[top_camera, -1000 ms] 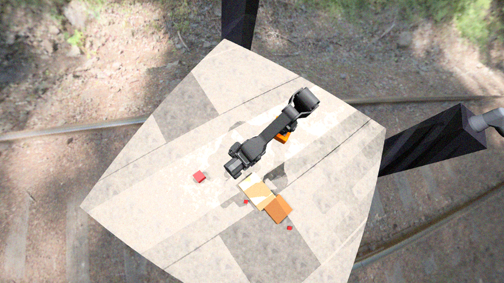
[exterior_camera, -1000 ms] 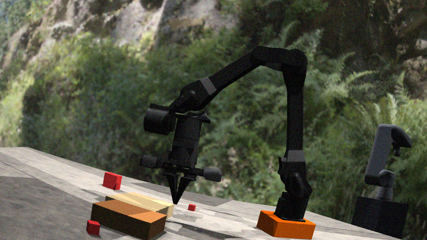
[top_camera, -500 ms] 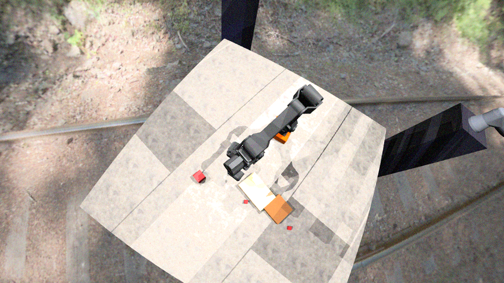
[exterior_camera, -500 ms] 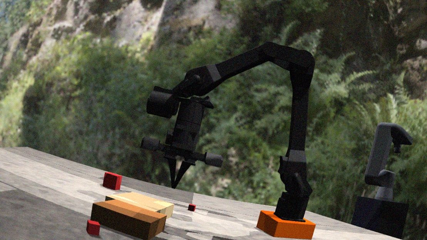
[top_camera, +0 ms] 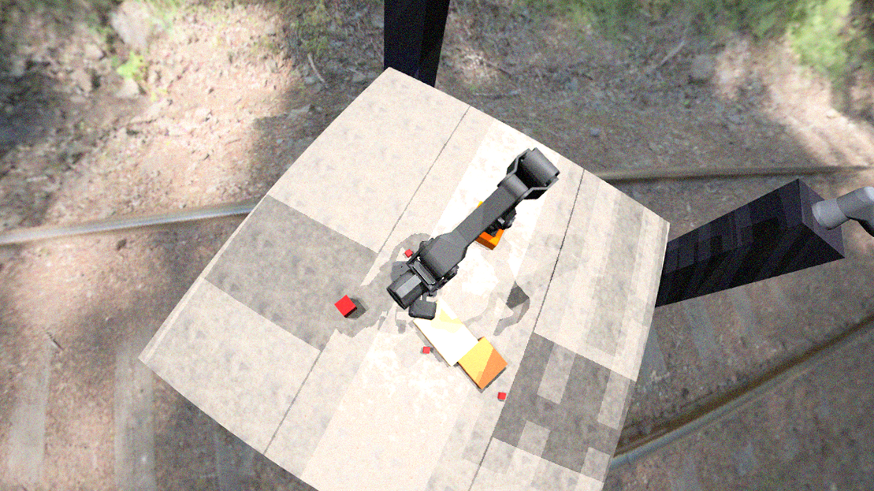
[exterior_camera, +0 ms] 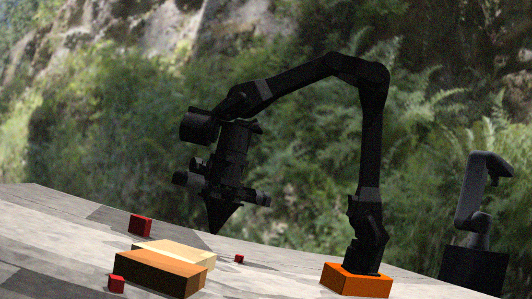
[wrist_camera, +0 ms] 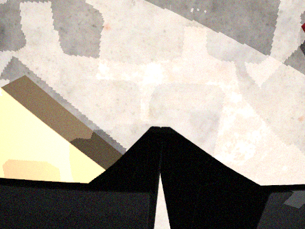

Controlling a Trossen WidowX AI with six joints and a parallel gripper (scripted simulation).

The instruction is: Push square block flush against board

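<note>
Right now my gripper tip is 11 cm to the right of the board, 6 cm short of it and 4 cm above it. Round my gripper tip: orange square block (24 cm to the left, 8 cm ahead, 4 cm below); red cube (15 cm to the right, 15 cm ahead, 4 cm below).
</note>
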